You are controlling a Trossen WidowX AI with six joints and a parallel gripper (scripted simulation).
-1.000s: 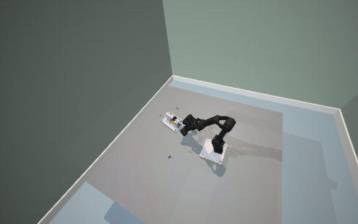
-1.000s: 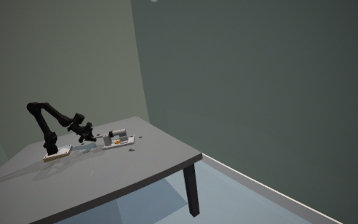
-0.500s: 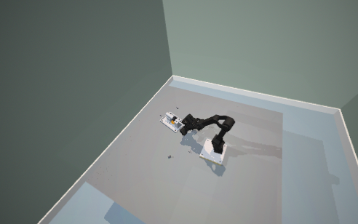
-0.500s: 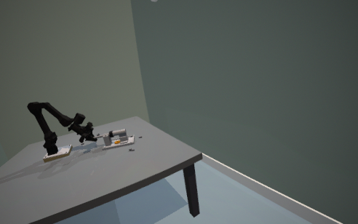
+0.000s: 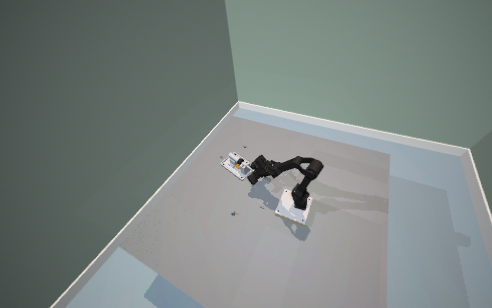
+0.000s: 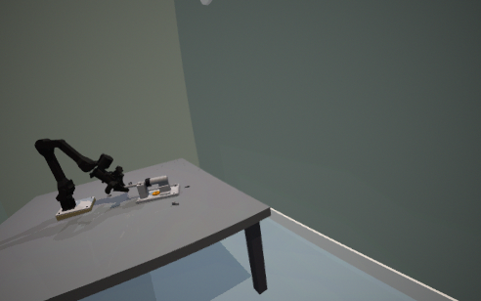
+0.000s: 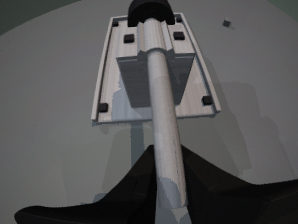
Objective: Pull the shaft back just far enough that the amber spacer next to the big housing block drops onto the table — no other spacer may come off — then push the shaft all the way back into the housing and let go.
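The grey steel shaft is 50 mm ahead of my gripper tip, 20 mm to the right of it and 30 mm above it. Also, from my gripper tip: grey support block 160 mm ahead, 60 mm to the right; then amber spacer 140 mm ahead, 50 mm to the right, 40 mm below; then black spacer 100 mm ahead, 40 mm to the right, 30 mm above.
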